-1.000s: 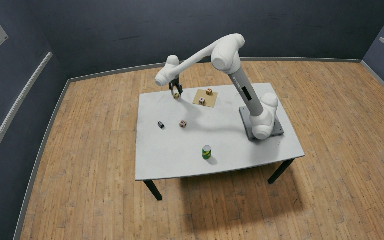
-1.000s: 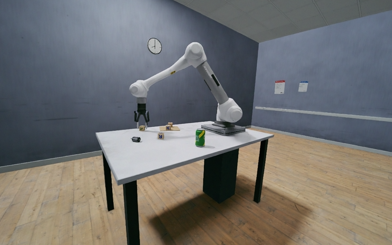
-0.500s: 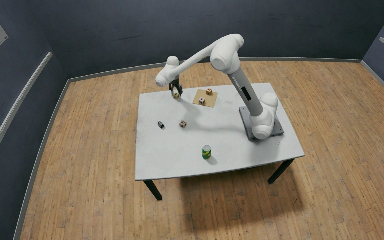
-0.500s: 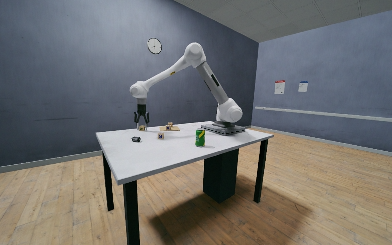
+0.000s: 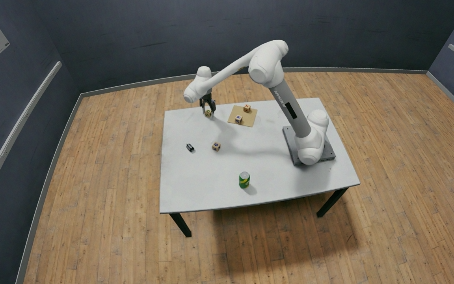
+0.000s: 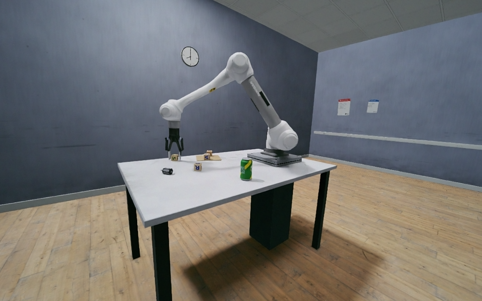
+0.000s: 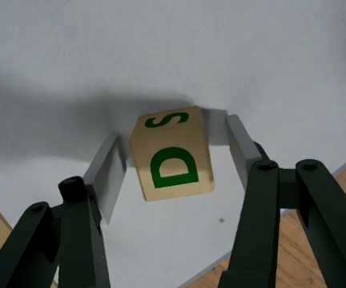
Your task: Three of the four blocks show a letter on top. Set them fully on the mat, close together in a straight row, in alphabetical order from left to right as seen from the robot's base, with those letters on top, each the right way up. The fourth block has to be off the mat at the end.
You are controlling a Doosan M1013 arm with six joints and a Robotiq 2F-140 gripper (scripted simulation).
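My gripper is now 27 cm past the tan mat, 3 cm to the right of it and 3 cm above it. Also, from my hand: black object 14 cm ahead, 32 cm to the left, 2 cm below; block 5 cm behind, 34 cm to the left, 1 cm below; can 21 cm behind, 64 cm to the left, 3 cm above.
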